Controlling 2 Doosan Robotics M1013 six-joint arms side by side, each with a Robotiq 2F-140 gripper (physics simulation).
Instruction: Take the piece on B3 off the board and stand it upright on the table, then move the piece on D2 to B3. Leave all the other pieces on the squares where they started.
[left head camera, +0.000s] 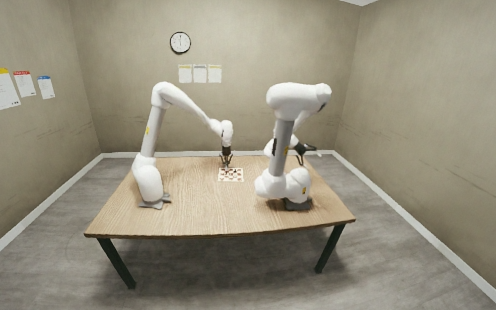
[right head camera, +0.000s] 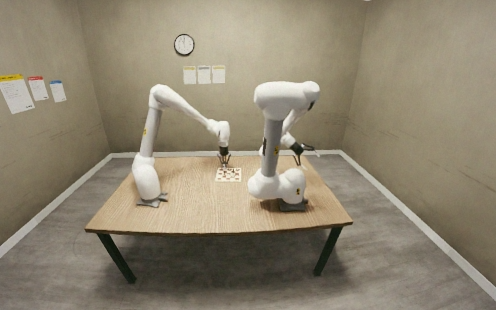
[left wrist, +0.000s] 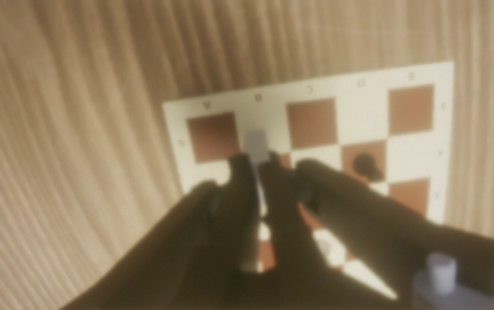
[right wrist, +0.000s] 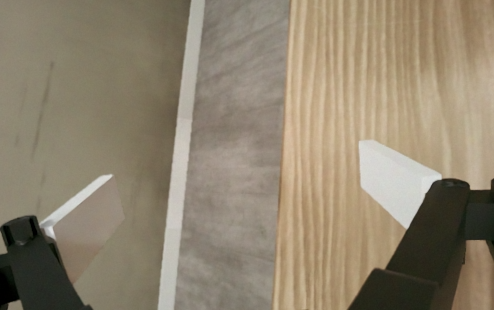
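Where they show: left gripper, fingertip midpoint: (left head camera: 226, 170) (right head camera: 224, 169) (left wrist: 258, 148); right gripper, fingertip midpoint: (left head camera: 314, 162) (right head camera: 312, 163) (right wrist: 239, 180); left arm's base at its link origin: (left head camera: 154, 200) (right head camera: 152, 199); right arm's base at its link origin: (left head camera: 295, 202) (right head camera: 290, 202).
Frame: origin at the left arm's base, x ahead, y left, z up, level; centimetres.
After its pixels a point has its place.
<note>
The chessboard (left head camera: 220, 179) @(x 33.2, y -44.5, z 0.6 cm) (right head camera: 218, 180) @(x 31.8, y -45.3, z 0.2 cm) (left wrist: 443, 125) @(x 49.3, y -62.3, z 0.6 cm) lies on the table, with red-brown and white squares. My left gripper (left head camera: 226, 165) @(x 48.5, y -47.6, z 1.1 cm) (right head camera: 224, 164) @(x 48.5, y -47.6, z 1.1 cm) (left wrist: 258, 148) @(x 48.5, y -47.6, z 1.1 cm) is shut and empty, low over the board's column B; in the left wrist view its fingers hide B3 and D2, so the pieces on them do not show there. A black piece (left wrist: 366, 165) @(x 46.9, y -55.7, z 1.8 cm) stands on D4. A pale, blurred piece (left wrist: 326, 247) @(x 39.2, y -53.0, z 1.1 cm) shows beside the fingers, on what looks like C2. My right gripper (left head camera: 311, 159) @(x 33.2, y -122.1, z 21.3 cm) (right head camera: 309, 160) @(x 33.2, y -122.1, z 21.3 cm) (right wrist: 239, 180) @(x 33.2, y -122.1, z 21.3 cm) is open and empty, away from the board, over the table's back right edge.
The wooden table (left head camera: 200, 215) @(x -10.0, y -37.4, z 0.0 cm) (right head camera: 195, 215) @(x -11.1, y -38.6, z 0.0 cm) (right wrist: 325, 225) @(x 37.8, y -130.6, z 0.0 cm) carries both arm bases. The right arm's base (left head camera: 298, 203) @(x 1.4, y -104.0, z 5.0 cm) (right head camera: 293, 205) @(x 1.1, y -104.3, z 4.3 cm) stands to the right of the board, the left arm's base (left head camera: 155, 204) @(x -6.7, y -4.5, z 2.7 cm) (right head camera: 151, 202) @(x -6.9, y -3.9, z 2.9 cm) to its left. The table's edge and grey floor (right wrist: 232, 200) show below the right gripper.
</note>
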